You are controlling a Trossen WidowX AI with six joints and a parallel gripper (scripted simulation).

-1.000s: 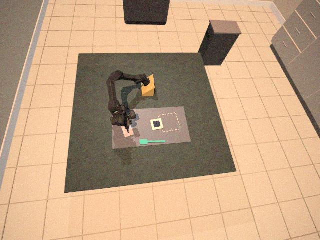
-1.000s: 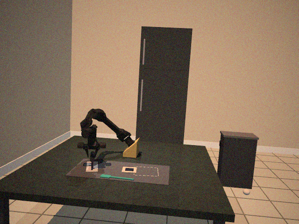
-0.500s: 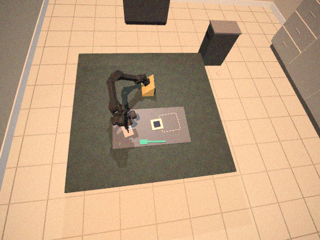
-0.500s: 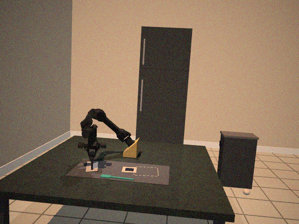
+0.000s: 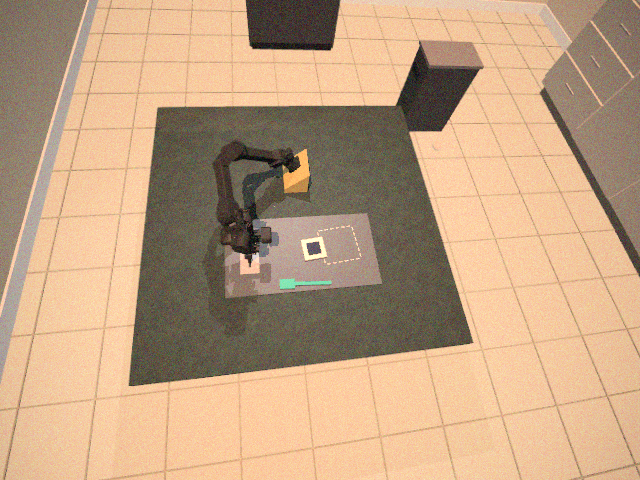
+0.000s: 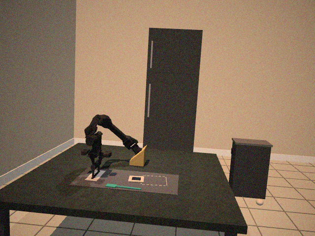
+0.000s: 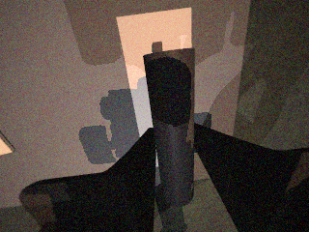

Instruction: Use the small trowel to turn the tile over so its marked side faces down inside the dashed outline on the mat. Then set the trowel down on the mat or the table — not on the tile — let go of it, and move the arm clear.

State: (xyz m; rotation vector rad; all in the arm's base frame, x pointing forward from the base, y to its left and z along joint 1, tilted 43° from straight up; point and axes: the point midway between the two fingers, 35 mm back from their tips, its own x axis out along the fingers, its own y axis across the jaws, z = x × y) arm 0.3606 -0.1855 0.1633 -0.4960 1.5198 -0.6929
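My gripper tip is now 3 cm above the trowel and 2 cm past it. From my gripper tip the other things lie so: tile 27 cm to the left, 6 cm below, 3 cm ahead; then grey mat 22 cm to the left, 8 cm below, 4 cm ahead; then green flat tool 18 cm to the left, 18 cm ahead, 6 cm below.
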